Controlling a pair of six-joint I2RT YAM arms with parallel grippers.
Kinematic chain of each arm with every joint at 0, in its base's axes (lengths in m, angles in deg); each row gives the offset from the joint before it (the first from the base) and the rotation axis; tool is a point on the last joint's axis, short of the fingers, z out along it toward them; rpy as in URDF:
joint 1: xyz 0 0 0.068 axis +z
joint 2: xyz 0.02 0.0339 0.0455 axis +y
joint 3: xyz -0.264 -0.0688 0 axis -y
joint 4: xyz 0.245 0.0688 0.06 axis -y
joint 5: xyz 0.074 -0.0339 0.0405 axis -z
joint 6: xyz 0.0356 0 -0.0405 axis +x
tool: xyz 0 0 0 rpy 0 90 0
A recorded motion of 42 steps. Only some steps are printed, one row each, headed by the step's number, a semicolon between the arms.
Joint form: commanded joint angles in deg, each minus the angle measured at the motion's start. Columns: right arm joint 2, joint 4, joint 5, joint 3, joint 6, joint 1; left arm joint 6, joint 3, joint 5, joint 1, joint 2, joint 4.
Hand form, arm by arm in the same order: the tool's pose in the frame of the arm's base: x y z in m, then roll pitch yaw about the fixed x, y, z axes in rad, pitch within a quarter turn. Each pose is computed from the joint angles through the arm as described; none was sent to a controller.
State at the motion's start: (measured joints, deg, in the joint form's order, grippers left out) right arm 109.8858 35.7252 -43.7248 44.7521 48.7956 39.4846; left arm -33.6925 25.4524 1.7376 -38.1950 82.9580 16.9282
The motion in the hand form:
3: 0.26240 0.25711 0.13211 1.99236 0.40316 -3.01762; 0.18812 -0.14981 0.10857 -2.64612 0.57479 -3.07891
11: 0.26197 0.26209 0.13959 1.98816 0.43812 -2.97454; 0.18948 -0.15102 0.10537 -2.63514 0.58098 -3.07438
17: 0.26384 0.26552 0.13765 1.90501 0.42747 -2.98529; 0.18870 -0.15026 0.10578 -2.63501 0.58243 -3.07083
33: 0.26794 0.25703 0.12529 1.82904 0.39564 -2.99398; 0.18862 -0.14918 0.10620 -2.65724 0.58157 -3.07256
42: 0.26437 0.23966 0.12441 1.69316 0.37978 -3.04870; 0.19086 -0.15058 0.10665 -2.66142 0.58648 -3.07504
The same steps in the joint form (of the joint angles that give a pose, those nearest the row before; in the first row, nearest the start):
3: -1.31 -6.74 1.55 4.32 -5.44 1.20; -0.37 -1.98 0.29 -0.04 2.12 -2.95
11: -1.90 -8.57 0.26 5.69 -7.89 1.74; -0.41 -2.20 0.46 -0.04 3.43 -0.81
17: -0.07 -1.70 -2.84 5.30 -3.83 1.74; -0.52 -2.42 0.29 -0.04 3.06 -0.89
33: 2.78 6.93 -7.29 3.27 0.41 0.05; -0.41 -2.20 -0.64 0.02 2.75 -2.17
42: 3.89 23.98 -10.93 -1.99 10.04 -1.96; -0.15 -1.64 -0.86 0.05 3.25 -2.16

